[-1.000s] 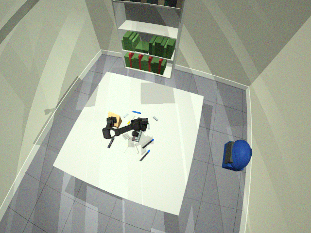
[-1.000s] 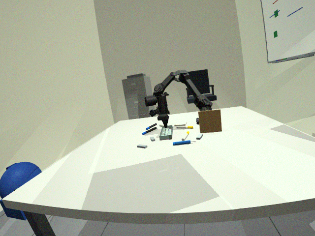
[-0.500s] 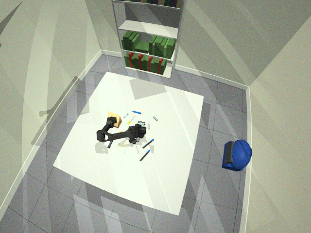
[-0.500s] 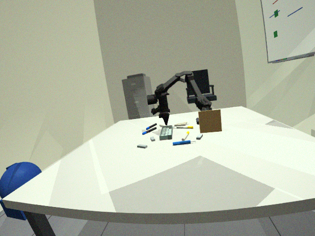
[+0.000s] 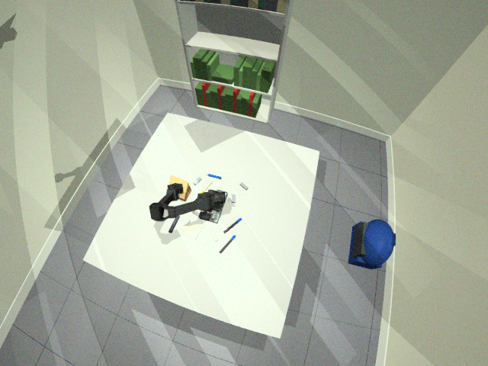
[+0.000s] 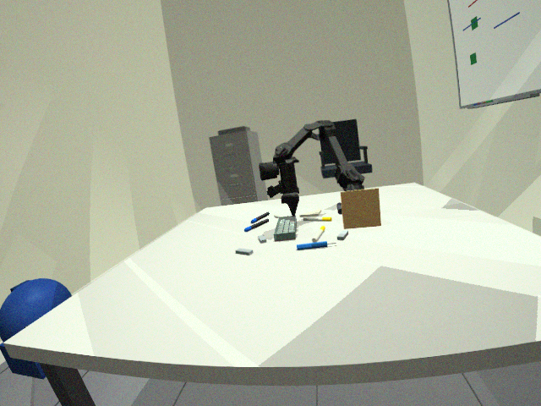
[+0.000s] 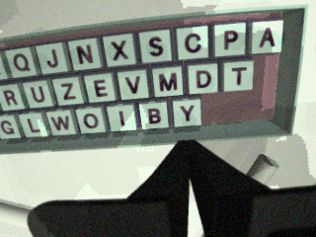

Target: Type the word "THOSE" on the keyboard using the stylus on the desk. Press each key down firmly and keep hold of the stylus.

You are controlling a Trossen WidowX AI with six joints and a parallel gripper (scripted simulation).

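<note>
Now: the blue stylus 25 cm to the left of my gripper tip, 7 cm behind it and 3 cm below it.
</note>
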